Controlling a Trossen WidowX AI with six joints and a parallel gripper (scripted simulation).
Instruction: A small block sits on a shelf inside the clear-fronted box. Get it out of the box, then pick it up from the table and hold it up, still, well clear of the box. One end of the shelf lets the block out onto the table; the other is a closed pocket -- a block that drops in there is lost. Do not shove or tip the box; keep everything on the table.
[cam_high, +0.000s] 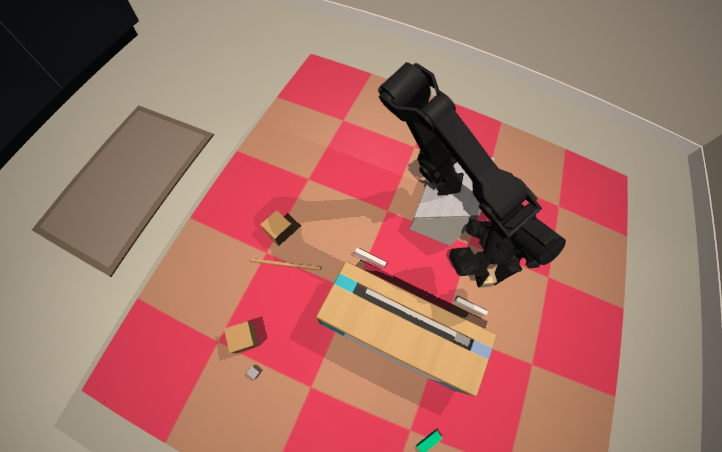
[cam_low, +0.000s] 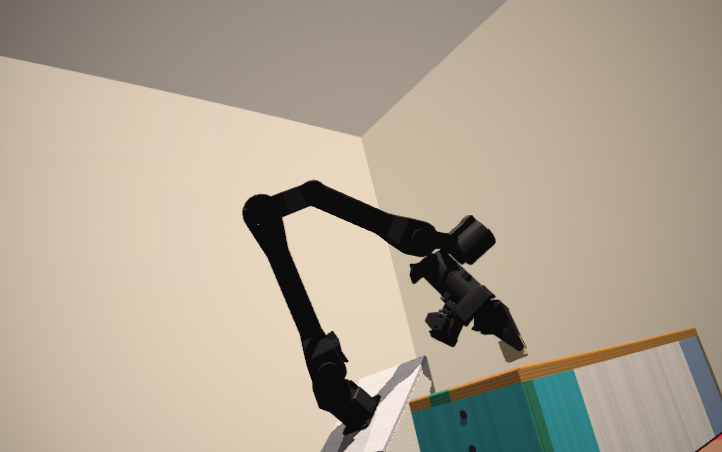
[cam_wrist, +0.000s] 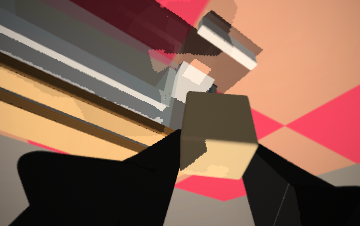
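The tan block is 1 cm to the right of my gripper tip, 1 cm behind it and 1 cm above it. Round my gripper tip: box 13 cm to the right, 11 cm below, 10 cm ahead; then thin wooden stick 48 cm to the right, 17 cm below, 6 cm ahead; then green block 36 cm ahead, 17 cm below, 1 cm to the left.
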